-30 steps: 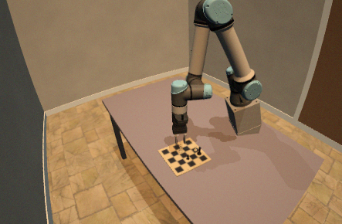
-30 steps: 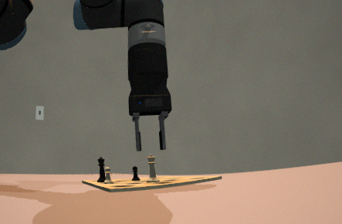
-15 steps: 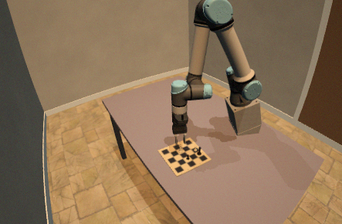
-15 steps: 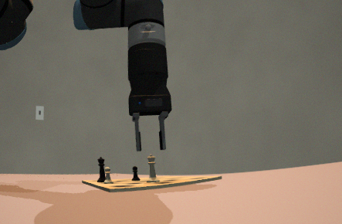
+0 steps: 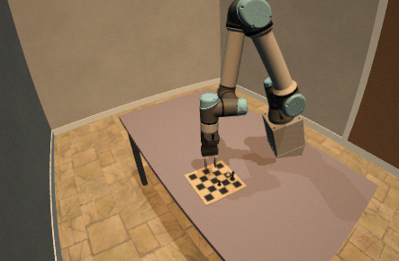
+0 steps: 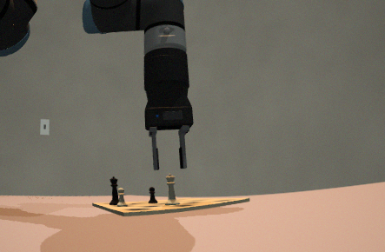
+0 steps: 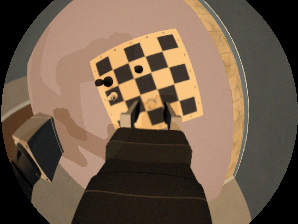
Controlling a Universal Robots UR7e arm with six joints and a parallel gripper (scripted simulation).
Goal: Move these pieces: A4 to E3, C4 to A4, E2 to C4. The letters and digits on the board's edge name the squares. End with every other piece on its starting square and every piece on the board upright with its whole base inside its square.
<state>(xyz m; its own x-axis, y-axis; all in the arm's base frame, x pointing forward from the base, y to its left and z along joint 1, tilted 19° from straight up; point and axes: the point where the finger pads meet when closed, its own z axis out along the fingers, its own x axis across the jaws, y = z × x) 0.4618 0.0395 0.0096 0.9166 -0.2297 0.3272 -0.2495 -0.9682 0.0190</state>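
Now: hand 50 mm above the tall white piece. The rest, counted from my hand: chessboard: 10 mm behind, 40 mm to the left, 80 mm below; white pawn: 80 mm behind, 30 mm to the left, 70 mm below; black pawn: 10 mm behind, 70 mm to the left, 70 mm below.
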